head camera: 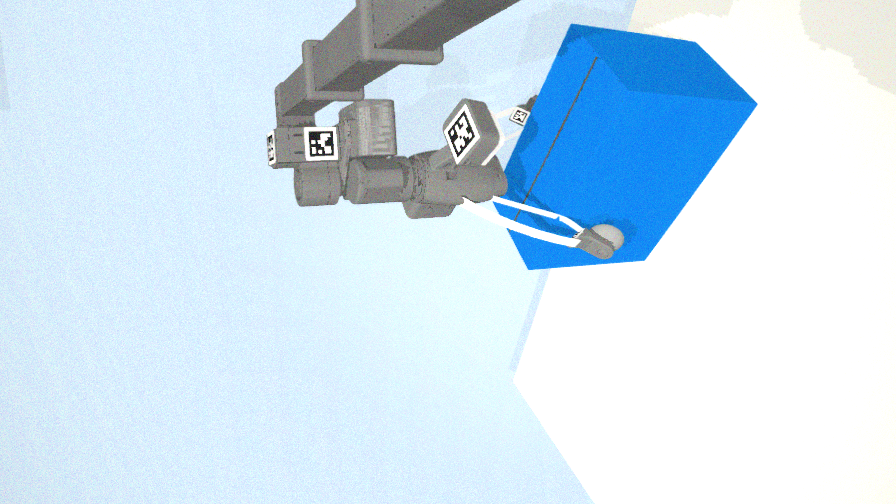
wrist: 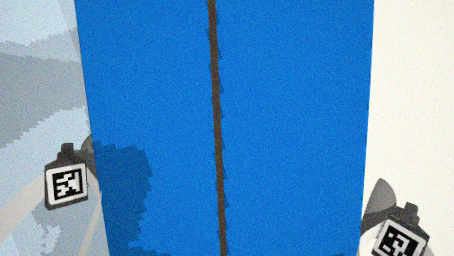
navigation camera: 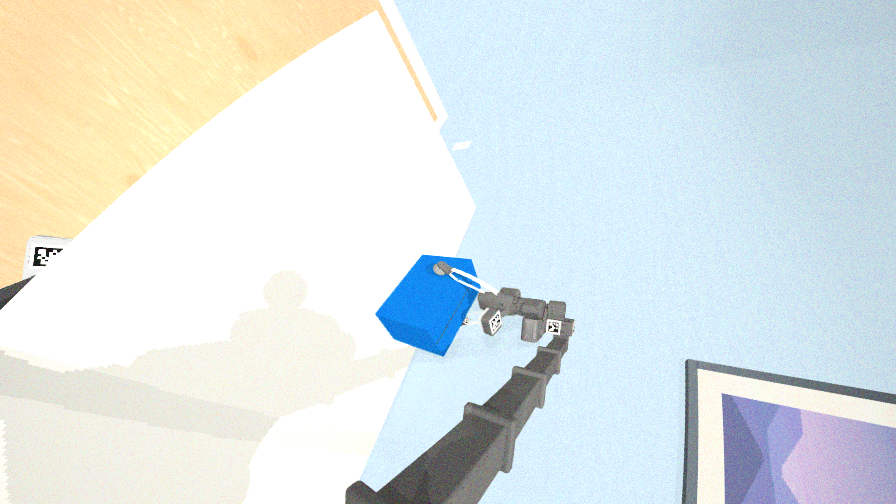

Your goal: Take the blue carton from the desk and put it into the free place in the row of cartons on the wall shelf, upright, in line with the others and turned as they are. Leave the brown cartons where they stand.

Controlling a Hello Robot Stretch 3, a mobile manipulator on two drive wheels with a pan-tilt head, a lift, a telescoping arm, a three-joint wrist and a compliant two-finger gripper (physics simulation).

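Places are measured from the robot's base along level axes (x down, y left, z ahead), in metres.
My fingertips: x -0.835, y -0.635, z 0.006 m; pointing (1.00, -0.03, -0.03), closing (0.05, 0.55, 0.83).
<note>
Behind a point stands the place of what it marks.
The blue carton point(head camera: 626, 156) @(x -0.857, y -0.538, z -0.003 m) point(navigation camera: 419, 307) @(x -0.840, y -0.523, z -0.019 m) point(wrist: 290, 100) is at the wall end of the white desk point(head camera: 720, 376) @(x -0.720, y -0.537, z 0.244 m) point(navigation camera: 281, 188) @(x -0.719, y -0.210, z 0.207 m). A thin dark seam runs along its face towards the wrist. My gripper point(head camera: 568, 170) @(x -0.835, y -0.635, z 0.006 m) point(navigation camera: 454, 294) @(x -0.835, y -0.635, z 0.006 m) point(wrist: 233, 174) @(x -0.835, y -0.635, z 0.006 m) is shut on the blue carton, one fingertip against each of two opposite sides. The far fingertip is mostly hidden behind the carton in the head view. I cannot tell whether the carton's base touches the desk. The wall shelf and the brown cartons do not show in these views.
The pale blue wall point(head camera: 187, 313) @(x -1.260, y -0.942, z 0.173 m) point(navigation camera: 626, 156) @(x -1.305, y -1.203, z 0.618 m) runs along the desk's back edge. A framed picture point(navigation camera: 691, 438) @(x -1.454, y -0.689, z -0.215 m) hangs on it at the lower right of the navigation view. My extended arm point(head camera: 338, 59) @(x -1.176, y -0.457, z -0.058 m) point(navigation camera: 463, 445) @(x -1.157, y -0.190, z -0.045 m) reaches along the wall. Wooden floor point(navigation camera: 93, 94) @(x 0.001, y 0.126, z 0.485 m) shows beyond the desk.
</note>
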